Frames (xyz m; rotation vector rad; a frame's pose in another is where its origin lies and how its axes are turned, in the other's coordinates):
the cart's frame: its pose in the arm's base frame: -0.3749 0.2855 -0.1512 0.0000 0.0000 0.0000
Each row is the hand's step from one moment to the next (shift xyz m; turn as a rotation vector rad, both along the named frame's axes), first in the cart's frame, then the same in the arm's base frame.
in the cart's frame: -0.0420 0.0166 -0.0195 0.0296 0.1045 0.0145
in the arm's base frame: -0.0420 0.0166 -0.0195 0.0296 0.1045 0.0145
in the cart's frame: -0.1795 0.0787 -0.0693 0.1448 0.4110 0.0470
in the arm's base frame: -0.1795 0.0787 -0.0693 0.1448 0.4110 0.0470
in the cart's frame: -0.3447 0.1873 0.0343 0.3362 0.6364 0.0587
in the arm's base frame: -0.3447 0.1873 0.0343 0.3362 0.6364 0.0587
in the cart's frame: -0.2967 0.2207 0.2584 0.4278 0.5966 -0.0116
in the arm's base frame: -0.2967 0.2207 0.2584 0.4278 0.5966 -0.0116
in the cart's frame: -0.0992 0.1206 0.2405 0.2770 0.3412 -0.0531
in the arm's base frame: -0.0992 0.1206 0.2405 0.2770 0.3412 -0.0531
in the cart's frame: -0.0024 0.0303 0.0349 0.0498 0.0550 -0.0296
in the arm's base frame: -0.0024 0.0303 0.0349 0.0498 0.0550 -0.0296
